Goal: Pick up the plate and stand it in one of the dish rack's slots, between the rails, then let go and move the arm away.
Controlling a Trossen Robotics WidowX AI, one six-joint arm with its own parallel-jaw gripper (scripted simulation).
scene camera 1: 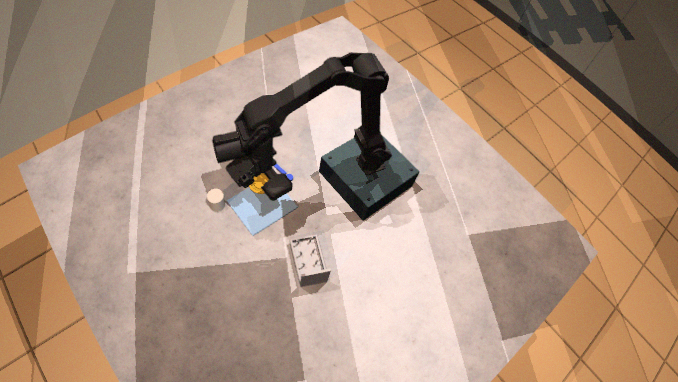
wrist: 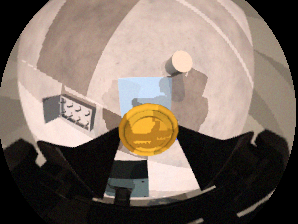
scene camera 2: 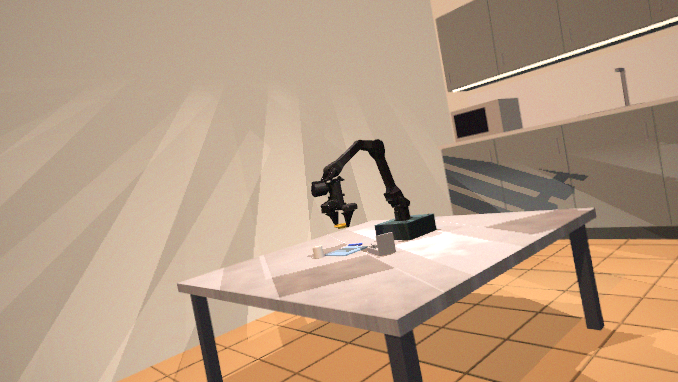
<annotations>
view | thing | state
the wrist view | my gripper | -
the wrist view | plate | held by my gripper
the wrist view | dish rack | -
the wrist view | light blue mat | -
</annotations>
